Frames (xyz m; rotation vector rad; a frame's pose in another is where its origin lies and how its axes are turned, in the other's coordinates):
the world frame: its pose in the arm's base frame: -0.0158 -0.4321 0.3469 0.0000 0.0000 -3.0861
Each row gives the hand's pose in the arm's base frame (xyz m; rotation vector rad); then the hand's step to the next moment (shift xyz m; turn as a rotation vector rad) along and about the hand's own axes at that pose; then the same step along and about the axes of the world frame.
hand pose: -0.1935 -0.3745 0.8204 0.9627 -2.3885 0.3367
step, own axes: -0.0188 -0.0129 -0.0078 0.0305 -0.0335 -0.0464
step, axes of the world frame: -0.0236 -0.0033 -0.0038 -0.0218 0.0232 0.0565
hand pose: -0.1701 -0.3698 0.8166 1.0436 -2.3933 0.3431
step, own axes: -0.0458 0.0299 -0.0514 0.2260 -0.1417 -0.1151
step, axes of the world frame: -0.0260 -0.0681 0.0177 -0.0031 0.1864 0.2228
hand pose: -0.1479 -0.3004 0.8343 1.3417 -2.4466 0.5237
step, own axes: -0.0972 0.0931 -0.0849 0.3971 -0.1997 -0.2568
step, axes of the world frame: 0.0128 -0.1576 0.0181 0.0290 0.2764 0.4316
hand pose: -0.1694 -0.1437 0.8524 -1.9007 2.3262 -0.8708
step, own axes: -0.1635 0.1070 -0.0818 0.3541 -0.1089 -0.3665
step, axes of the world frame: 0.0713 -0.1973 -0.0297 0.1324 0.1773 0.4718
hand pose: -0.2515 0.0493 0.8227 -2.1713 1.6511 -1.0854
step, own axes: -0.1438 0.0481 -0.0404 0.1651 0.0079 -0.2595
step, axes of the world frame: 0.0704 -0.1269 -0.0597 0.1634 0.0747 0.2497
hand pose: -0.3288 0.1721 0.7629 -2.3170 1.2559 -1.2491
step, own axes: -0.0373 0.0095 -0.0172 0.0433 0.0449 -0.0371
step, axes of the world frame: 0.0274 -0.0278 -0.0161 0.0457 0.0513 0.0233
